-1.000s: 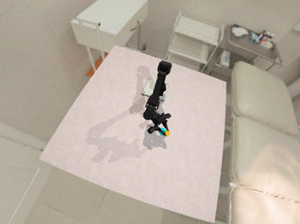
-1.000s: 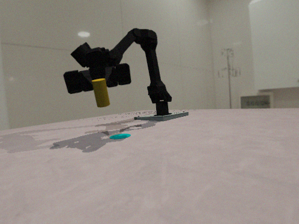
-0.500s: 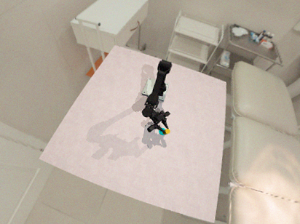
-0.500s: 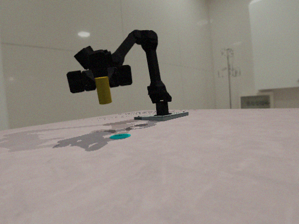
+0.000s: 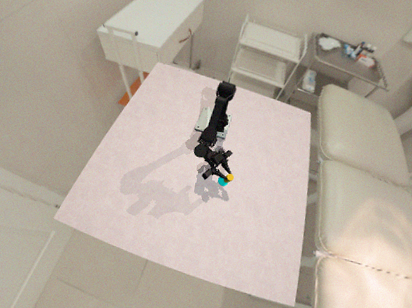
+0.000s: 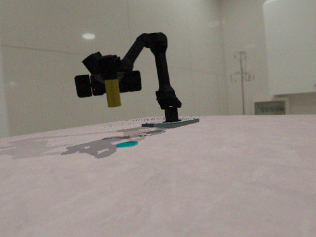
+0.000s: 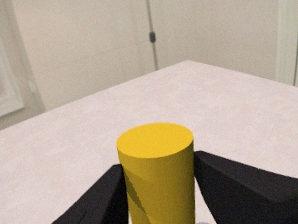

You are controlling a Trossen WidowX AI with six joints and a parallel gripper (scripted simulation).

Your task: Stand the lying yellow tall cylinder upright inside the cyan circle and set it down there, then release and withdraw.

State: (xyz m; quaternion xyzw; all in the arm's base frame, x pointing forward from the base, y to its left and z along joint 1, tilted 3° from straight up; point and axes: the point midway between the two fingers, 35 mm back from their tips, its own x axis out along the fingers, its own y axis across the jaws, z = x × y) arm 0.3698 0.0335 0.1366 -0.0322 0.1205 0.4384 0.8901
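Right now the cyan circle is 160 mm below my gripper tip and 30 mm behind it. From my gripper tip the other things lie so: yellow tall cylinder 20 mm below.
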